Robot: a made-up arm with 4 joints.
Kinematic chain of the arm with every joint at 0, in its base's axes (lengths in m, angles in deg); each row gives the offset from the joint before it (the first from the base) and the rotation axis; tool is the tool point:
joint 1: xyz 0 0 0.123 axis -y
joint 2: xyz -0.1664 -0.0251 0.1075 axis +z
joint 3: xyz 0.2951 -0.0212 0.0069 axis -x
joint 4: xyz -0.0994 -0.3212 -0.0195 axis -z
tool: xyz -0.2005 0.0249 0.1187
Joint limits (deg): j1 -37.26..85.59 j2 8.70..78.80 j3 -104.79..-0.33 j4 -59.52..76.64
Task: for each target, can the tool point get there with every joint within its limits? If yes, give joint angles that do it. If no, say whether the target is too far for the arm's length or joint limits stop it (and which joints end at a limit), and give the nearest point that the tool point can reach.
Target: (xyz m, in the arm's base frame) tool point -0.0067 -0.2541 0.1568
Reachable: yes | joints 60.87 40.29 -38.11 5.96
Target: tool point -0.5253 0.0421 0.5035
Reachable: no: joint limits stop it (at a limit: joint 1, joint 2, joint 3, joint 4) | nearest point -0.1840 -0.0517 0.4794 | short by 0.355 m
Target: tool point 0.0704 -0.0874 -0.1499
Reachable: yes | joints 0.14 68.45 -73.11 -41.37
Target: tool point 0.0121 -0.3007 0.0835
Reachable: yes | joints -13.96 35.29 -42.29 -10.07
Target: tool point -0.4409 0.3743 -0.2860
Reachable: no: joint limits stop it (at a limit: joint 2, joint 3, joint 4) | nearest point -0.2992 0.0472 -0.1546 | short by 0.380 m
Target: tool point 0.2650 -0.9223 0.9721
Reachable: no: too far | nearest point 0.0631 -0.5115 0.3250 | short by 0.793 m
